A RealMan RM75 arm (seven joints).
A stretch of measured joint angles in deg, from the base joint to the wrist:
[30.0, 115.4, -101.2, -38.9, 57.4, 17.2, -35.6]
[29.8, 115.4, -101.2, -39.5, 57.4, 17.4, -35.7]
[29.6, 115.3, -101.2, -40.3, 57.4, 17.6, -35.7]
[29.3, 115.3, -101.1, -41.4, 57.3, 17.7, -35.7]
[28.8, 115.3, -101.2, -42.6, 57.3, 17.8, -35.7]
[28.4, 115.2, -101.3, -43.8, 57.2, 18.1, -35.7]
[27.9, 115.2, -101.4, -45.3, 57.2, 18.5, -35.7]
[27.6, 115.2, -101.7, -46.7, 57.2, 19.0, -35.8]
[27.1, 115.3, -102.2, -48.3, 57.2, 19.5, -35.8]
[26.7, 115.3, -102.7, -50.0, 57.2, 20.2, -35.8]
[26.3, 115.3, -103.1, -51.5, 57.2, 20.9, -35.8]
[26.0, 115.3, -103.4, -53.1, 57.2, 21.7, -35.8]
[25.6, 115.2, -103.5, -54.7, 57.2, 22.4, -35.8]
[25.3, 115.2, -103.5, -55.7, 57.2, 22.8, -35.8]
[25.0, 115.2, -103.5, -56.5, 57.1, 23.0, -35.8]
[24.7, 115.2, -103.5, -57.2, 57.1, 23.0, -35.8]
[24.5, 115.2, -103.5, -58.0, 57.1, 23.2, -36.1]
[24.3, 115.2, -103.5, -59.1, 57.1, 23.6, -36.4]
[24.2, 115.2, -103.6, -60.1, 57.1, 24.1, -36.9]
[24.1, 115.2, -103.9, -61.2, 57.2, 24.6, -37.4]
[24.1, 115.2, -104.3, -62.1, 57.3, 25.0, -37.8]
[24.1, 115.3, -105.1, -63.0, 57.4, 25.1, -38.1]
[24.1, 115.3, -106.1, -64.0, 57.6, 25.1, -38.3]
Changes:
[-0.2, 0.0, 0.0, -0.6, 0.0, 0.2, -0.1]
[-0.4, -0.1, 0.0, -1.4, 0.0, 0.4, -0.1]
[-0.7, -0.1, 0.1, -2.5, -0.1, 0.5, -0.1]
[-1.2, -0.1, 0.0, -3.7, -0.1, 0.6, -0.1]
[-1.6, -0.2, -0.1, -4.9, -0.2, 0.9, -0.1]
[-2.1, -0.2, -0.2, -6.4, -0.2, 1.3, -0.1]
[-2.4, -0.2, -0.5, -7.8, -0.2, 1.8, -0.2]
[-2.9, -0.1, -1.0, -9.4, -0.2, 2.3, -0.2]
[-3.3, -0.1, -1.5, -11.1, -0.2, 3.0, -0.2]
[-3.7, -0.1, -1.9, -12.6, -0.2, 3.7, -0.2]
[-4.0, -0.1, -2.2, -14.2, -0.2, 4.5, -0.2]
[-4.4, -0.2, -2.3, -15.8, -0.2, 5.2, -0.2]
[-4.7, -0.2, -2.3, -16.8, -0.2, 5.6, -0.2]
[-5.0, -0.2, -2.3, -17.6, -0.3, 5.8, -0.2]
[-5.3, -0.2, -2.3, -18.3, -0.3, 5.8, -0.2]
[-5.5, -0.2, -2.3, -19.1, -0.3, 6.0, -0.5]
[-5.7, -0.2, -2.3, -20.2, -0.3, 6.4, -0.8]
[-5.8, -0.2, -2.4, -21.2, -0.3, 6.9, -1.3]
[-5.9, -0.2, -2.7, -22.3, -0.2, 7.4, -1.8]
[-5.9, -0.2, -3.1, -23.2, -0.1, 7.8, -2.2]
[-5.9, -0.1, -3.9, -24.1, 0.0, 7.9, -2.5]
[-5.9, -0.1, -4.9, -25.1, 0.2, 7.9, -2.7]

